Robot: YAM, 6 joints.
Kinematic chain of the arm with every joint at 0, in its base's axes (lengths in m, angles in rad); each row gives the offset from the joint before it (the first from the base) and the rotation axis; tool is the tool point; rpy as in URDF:
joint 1: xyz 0 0 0.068 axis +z
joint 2: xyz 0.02 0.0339 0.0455 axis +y
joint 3: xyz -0.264 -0.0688 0 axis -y
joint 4: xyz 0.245 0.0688 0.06 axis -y
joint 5: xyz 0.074 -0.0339 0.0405 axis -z
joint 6: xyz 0.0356 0 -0.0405 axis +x
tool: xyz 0 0 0 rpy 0 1.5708 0
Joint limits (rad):
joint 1: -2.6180..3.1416
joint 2: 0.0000..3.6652
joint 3: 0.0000..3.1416
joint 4: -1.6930..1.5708
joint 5: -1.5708..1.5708
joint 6: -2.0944..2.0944
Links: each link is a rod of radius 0.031 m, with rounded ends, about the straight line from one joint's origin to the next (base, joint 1, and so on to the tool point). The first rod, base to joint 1, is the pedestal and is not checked.
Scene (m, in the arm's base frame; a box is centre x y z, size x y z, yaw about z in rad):
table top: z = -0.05
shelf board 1: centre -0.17 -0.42 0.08 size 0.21 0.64 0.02 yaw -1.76
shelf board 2: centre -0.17 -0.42 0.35 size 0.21 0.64 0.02 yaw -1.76
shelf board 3: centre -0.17 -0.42 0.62 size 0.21 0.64 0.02 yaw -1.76
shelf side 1: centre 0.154 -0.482 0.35 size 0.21 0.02 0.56 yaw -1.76
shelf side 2: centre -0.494 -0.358 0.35 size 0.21 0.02 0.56 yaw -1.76
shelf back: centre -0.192 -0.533 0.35 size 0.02 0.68 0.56 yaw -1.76
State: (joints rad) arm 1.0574 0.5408 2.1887 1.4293 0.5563 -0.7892
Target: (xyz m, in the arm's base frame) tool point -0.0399 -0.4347 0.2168
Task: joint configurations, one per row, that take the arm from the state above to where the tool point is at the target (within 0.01 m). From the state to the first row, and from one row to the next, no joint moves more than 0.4 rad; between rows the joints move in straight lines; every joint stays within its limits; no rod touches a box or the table.
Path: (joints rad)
1: 0.9833 0.4483 1.8449 1.5000 0.5956 -0.7892
2: 0.9092 0.3559 1.5011 1.5708 0.6349 -0.7892
3: 0.5663 0.5078 1.3447 1.5181 0.6645 -0.7892
4: 0.2234 0.6597 1.1884 1.4654 0.6941 -0.7892
5: -0.1196 0.8115 1.0320 1.4127 0.7237 -0.7892
6: -0.4625 0.9634 0.8756 1.3599 0.7532 -0.7892
7: -0.8054 1.1153 0.7192 1.3072 0.7828 -0.7892
8: -1.1483 1.2672 0.5628 1.2545 0.8124 -0.7892
9: -1.4912 1.4190 0.4064 1.2018 0.8420 -0.7892
10: -1.5495 1.7229 0.7719 1.1395 0.7870 -0.7892
11: -1.6078 2.0267 1.1373 1.0771 0.7320 -0.7892

